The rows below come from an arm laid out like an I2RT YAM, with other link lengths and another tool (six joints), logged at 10 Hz.
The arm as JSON. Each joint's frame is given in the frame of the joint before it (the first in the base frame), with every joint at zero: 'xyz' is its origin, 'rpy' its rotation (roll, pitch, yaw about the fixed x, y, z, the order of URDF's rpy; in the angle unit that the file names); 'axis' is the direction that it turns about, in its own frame. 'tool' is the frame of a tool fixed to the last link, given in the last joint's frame.
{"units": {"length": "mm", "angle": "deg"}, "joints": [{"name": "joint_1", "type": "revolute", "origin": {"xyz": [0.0, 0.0, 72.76], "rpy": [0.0, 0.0, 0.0]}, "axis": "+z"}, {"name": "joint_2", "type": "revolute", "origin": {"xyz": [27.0, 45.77, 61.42], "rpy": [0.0, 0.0, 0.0]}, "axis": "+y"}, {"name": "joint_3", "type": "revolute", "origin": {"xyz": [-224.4, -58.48, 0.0], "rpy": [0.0, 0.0, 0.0]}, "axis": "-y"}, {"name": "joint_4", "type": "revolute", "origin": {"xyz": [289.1, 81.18, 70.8], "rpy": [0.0, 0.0, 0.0]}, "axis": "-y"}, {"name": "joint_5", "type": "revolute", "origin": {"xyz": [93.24, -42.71, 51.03], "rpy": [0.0, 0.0, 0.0]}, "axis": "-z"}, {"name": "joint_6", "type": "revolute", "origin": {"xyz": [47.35, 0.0, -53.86], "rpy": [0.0, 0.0, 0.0]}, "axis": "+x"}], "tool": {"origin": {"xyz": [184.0, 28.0, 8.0], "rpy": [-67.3, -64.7, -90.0]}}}
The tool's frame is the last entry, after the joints.
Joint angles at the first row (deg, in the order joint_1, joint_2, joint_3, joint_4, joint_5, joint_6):
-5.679, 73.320, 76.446, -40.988, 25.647, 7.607
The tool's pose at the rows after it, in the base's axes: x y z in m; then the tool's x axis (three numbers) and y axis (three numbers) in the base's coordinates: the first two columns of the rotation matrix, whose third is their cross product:
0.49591 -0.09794 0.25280 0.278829 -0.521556 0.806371 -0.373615 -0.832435 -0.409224
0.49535 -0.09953 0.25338 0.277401 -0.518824 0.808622 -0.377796 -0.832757 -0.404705
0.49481 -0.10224 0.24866 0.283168 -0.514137 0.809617 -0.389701 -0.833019 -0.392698
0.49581 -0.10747 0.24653 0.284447 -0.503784 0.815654 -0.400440 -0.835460 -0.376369
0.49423 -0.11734 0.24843 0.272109 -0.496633 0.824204 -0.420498 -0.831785 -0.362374
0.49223 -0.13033 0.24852 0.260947 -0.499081 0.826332 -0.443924 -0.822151 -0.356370
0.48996 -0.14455 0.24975 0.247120 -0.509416 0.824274 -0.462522 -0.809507 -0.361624
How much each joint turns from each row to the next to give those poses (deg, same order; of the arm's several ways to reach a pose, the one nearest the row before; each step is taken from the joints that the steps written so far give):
0.001, 0.489, 0.712, 0.077, -0.496, -0.027
-0.035, 0.020, 0.078, -0.049, 0.351, -0.102
0.000, 0.397, -0.225, 0.036, 0.724, -0.172
-0.230, 0.557, -0.032, 0.538, 0.835, -0.628
-0.628, 0.154, 0.077, 0.351, 1.190, -0.327
-1.325, 0.418, 0.331, 0.042, 0.394, -0.154
-1.892, 0.297, 0.499, -0.080, -0.611, -0.088

